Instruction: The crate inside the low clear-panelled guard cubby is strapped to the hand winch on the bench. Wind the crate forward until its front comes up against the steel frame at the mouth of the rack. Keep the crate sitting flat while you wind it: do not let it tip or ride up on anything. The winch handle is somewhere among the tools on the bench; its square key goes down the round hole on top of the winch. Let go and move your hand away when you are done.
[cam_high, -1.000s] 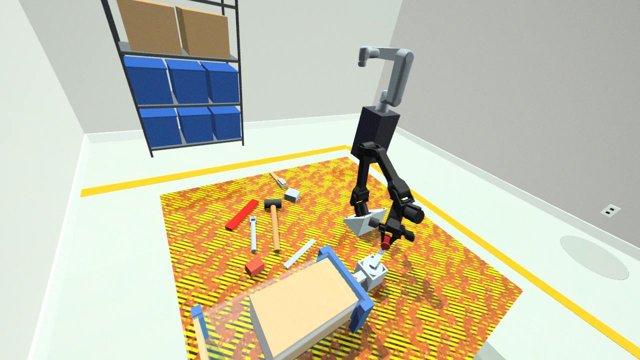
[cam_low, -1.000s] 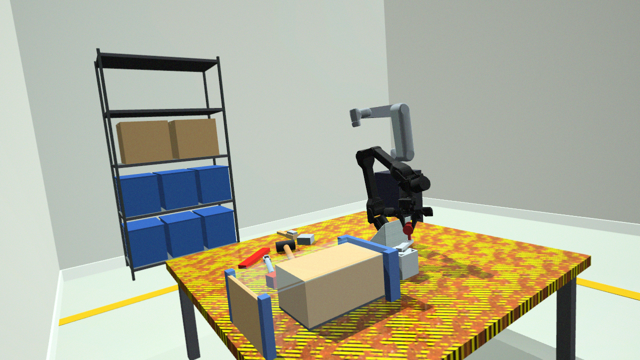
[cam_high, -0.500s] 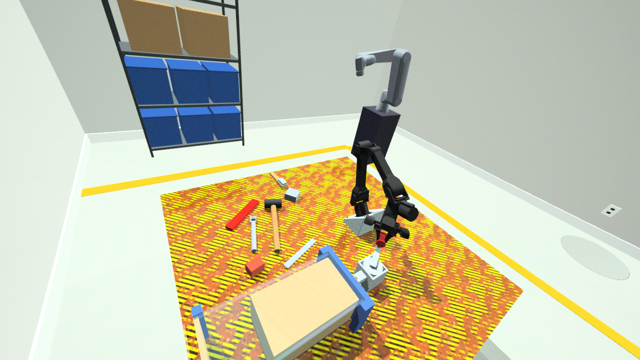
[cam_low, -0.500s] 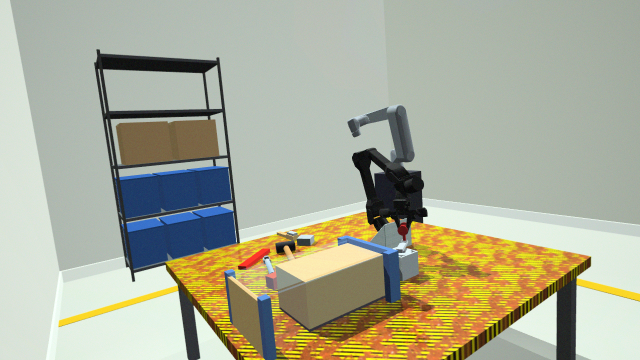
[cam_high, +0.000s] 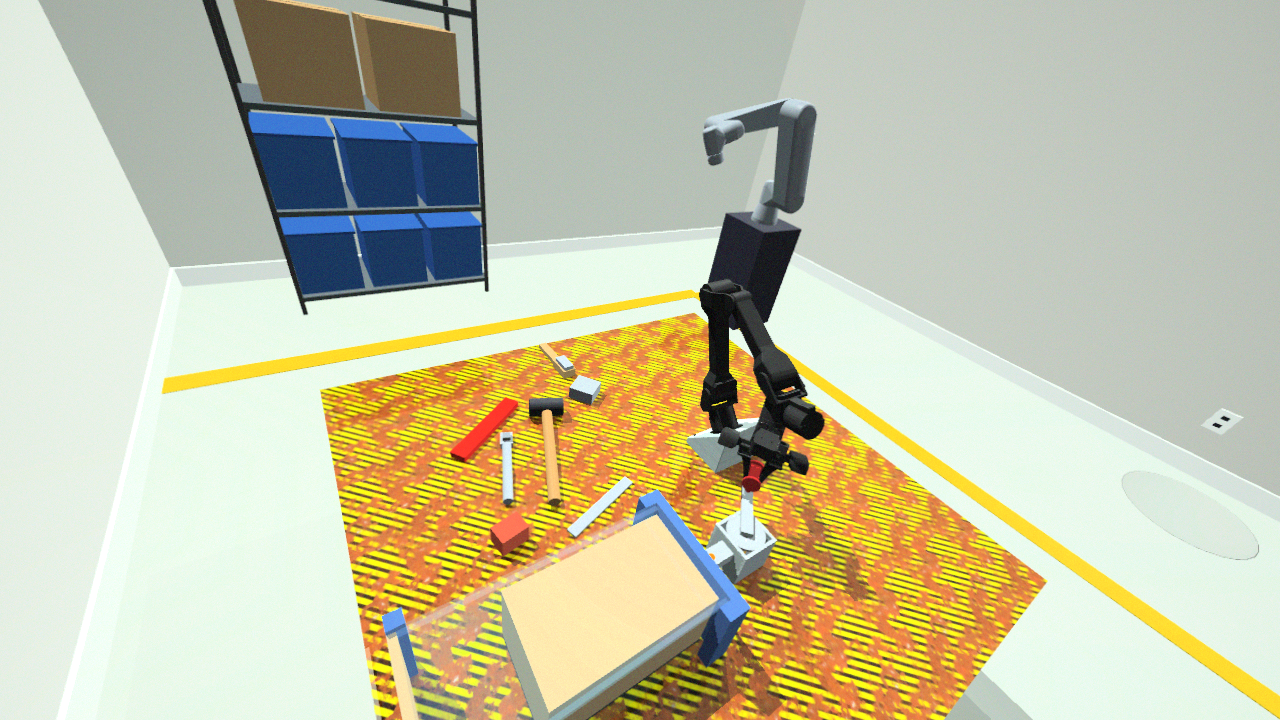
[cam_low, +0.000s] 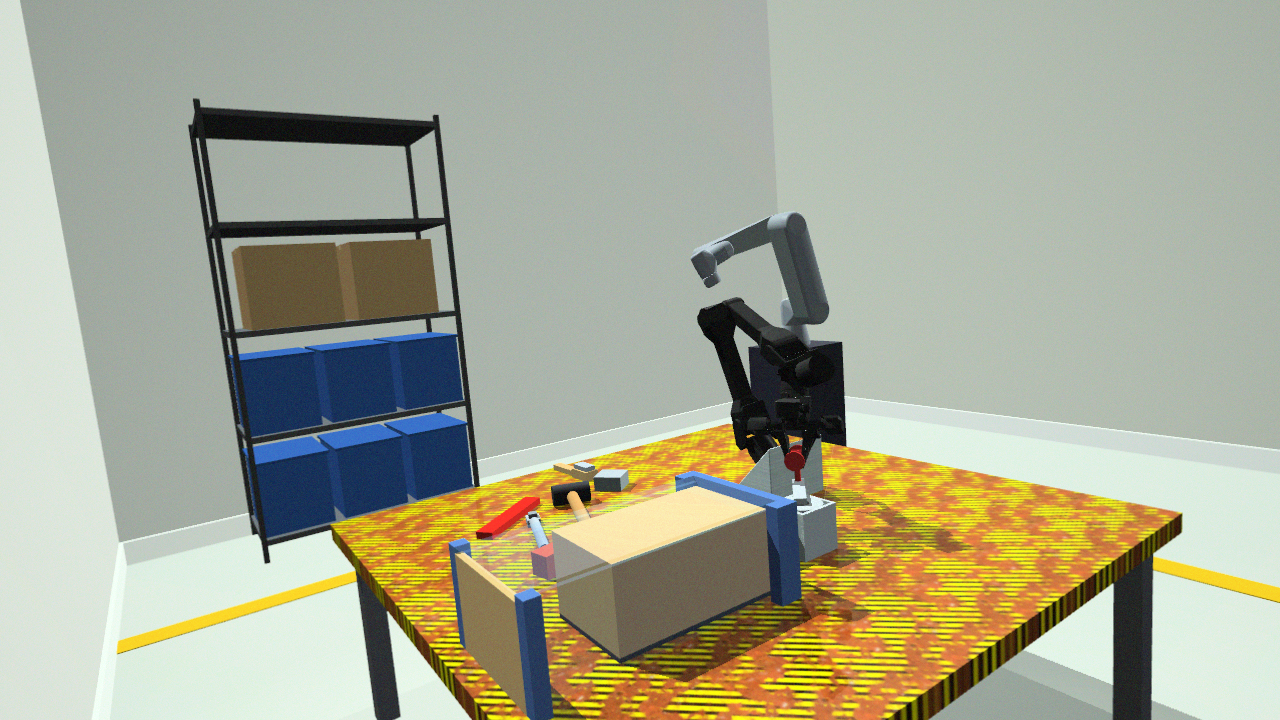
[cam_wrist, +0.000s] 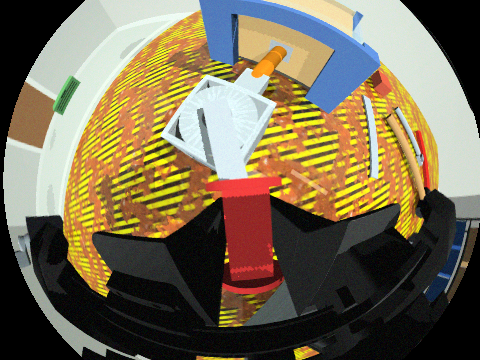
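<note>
Right now my gripper tip is 3 cm above the winch handle, 2 cm to the right of it and 1 cm short of it. Round my gripper tip: red grip 1 cm to the right, 1 cm behind; blue steel frame 22 cm ahead, 7 cm to the left, 3 cm below; grey winch 10 cm below, 5 cm to the left, 4 cm ahead.
</note>
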